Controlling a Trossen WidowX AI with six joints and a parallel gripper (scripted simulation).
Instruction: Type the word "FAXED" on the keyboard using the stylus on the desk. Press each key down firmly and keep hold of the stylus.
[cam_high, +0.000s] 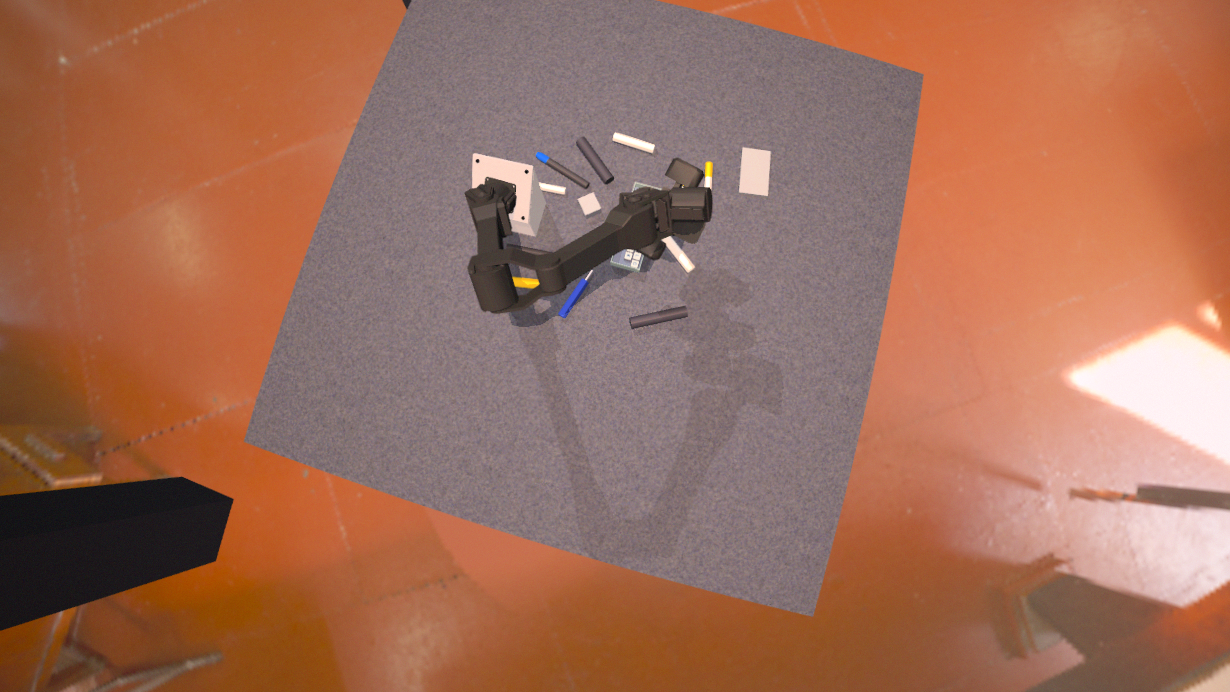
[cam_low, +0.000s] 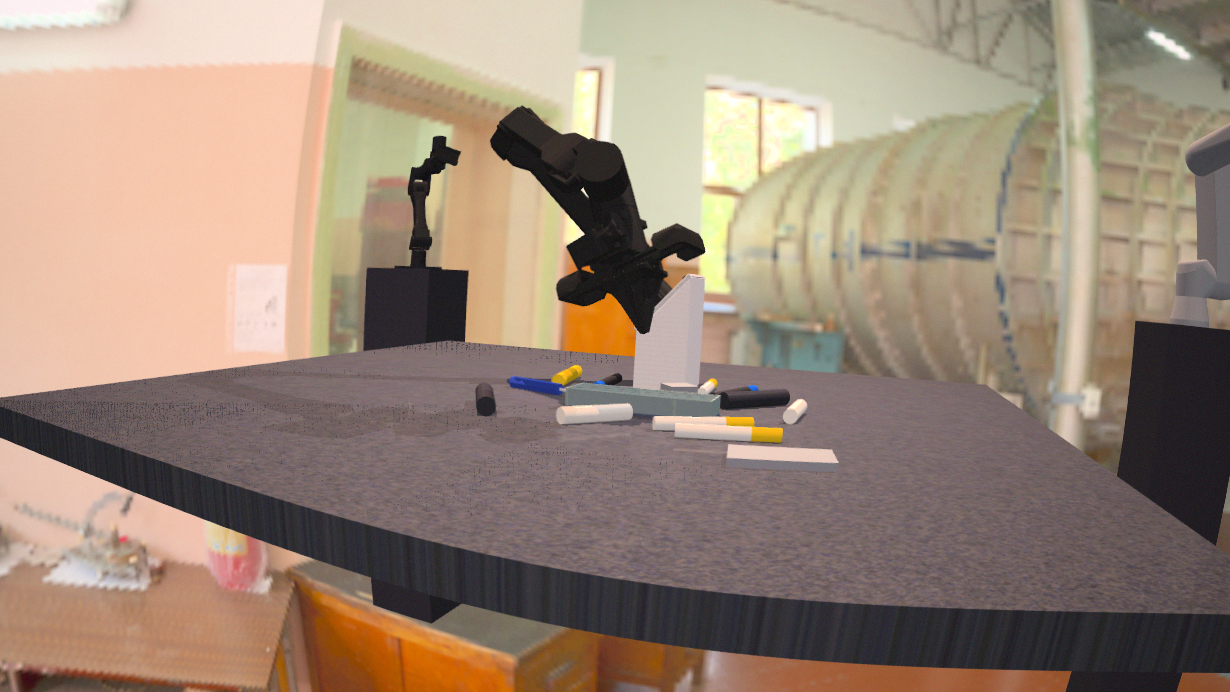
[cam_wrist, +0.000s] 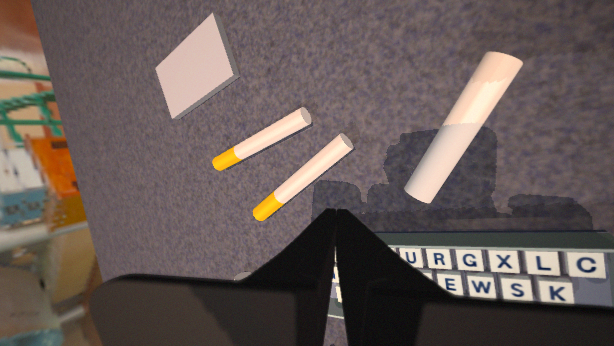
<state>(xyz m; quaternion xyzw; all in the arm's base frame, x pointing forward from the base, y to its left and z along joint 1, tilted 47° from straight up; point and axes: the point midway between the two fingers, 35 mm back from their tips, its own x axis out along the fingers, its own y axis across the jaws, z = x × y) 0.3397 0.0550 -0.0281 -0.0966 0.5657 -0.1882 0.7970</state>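
Right now the blue stylus is 150 mm behind my gripper tip, 180 mm to the right of it and 100 mm below it. Round my gripper tip: thin grey tip 140 mm behind, 140 mm to the right, 100 mm below; then yellow cylinder 290 mm behind, 210 mm to the right, 100 mm below.
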